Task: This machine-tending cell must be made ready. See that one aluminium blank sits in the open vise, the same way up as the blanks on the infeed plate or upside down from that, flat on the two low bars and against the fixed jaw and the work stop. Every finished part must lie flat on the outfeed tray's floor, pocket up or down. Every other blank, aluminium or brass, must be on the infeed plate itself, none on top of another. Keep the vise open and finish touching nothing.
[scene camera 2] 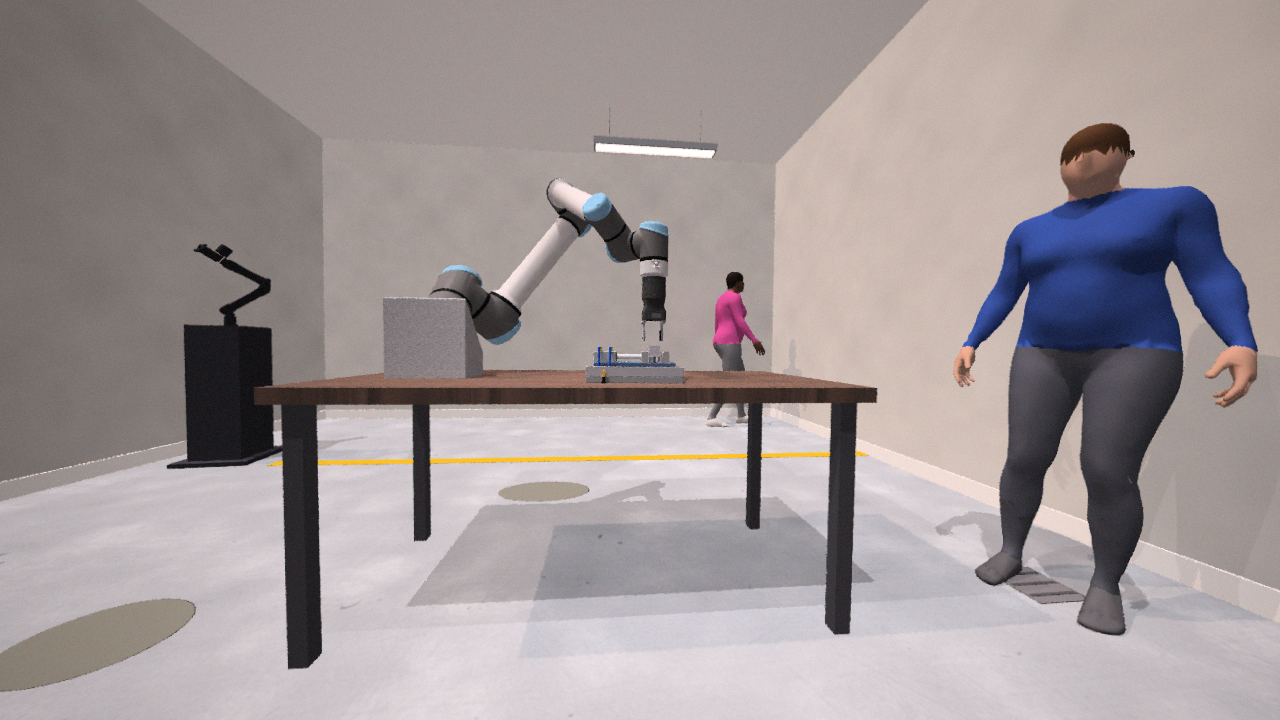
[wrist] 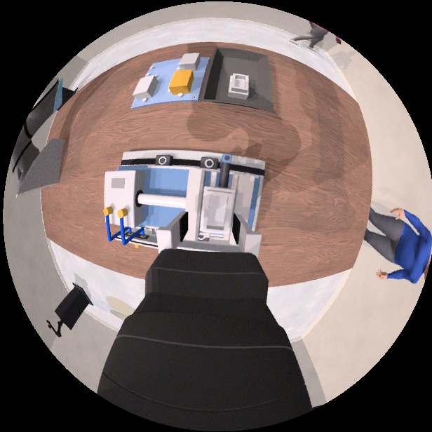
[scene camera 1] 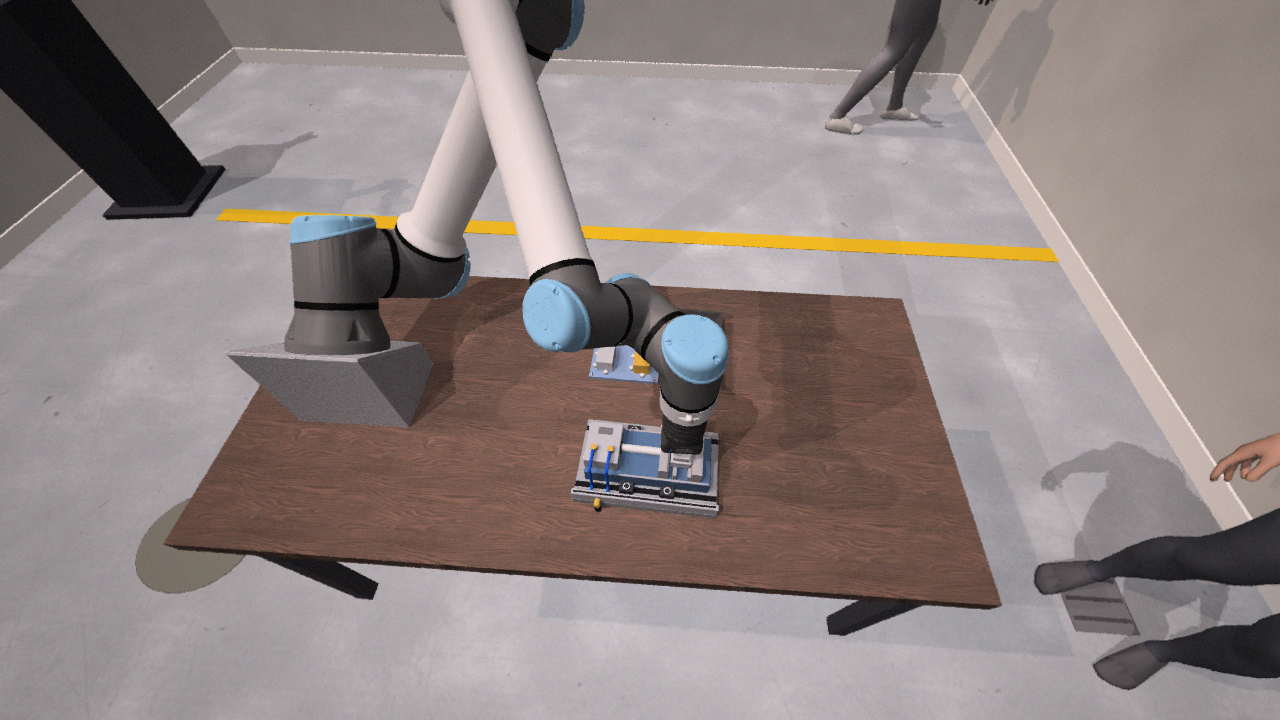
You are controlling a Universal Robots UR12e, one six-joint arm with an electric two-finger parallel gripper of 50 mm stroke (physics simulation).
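Where they show: gripper, fingertip midpoint: (scene camera 2: 652, 340) (scene camera 1: 678, 446); arm's base, link origin: (scene camera 2: 442, 322) (scene camera 1: 340, 348).
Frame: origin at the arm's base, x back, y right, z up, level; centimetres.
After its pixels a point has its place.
The vise (scene camera 1: 640, 465) @(y 24.3, x -62.1, z -12.8 cm) (scene camera 2: 634, 373) @(y 31.6, x -62.2, z -15.9 cm) (wrist: 120, 195) stands near the table's front. A pale part with an open pocket facing up, a finished part (wrist: 218, 207), is between its jaws, beside the dark work stop (wrist: 225, 172); its seating cannot be told. My gripper (scene camera 2: 652, 334) @(y 23.7, x -69.7, z -5.7 cm) (wrist: 210, 221) is open and empty, pointing down above the vise, its fingers apart on either side of the part in the wrist view. Another finished part (wrist: 239, 85) lies pocket up in the dark outfeed tray (wrist: 260, 65). Two aluminium blanks (wrist: 145, 87) (wrist: 189, 61) and a brass blank (wrist: 181, 81) are on the blue infeed plate (wrist: 164, 71).
Blue hoses (wrist: 108, 229) with yellow fittings rise at the vise's left end. The infeed plate and the tray stand side by side behind the vise; my arm hides much of the tray in scene camera 1. A person in blue (scene camera 2: 1100, 268) stands right of the table (scene camera 1: 805, 537) @(y 39.1, x -94.9, z -18.8 cm).
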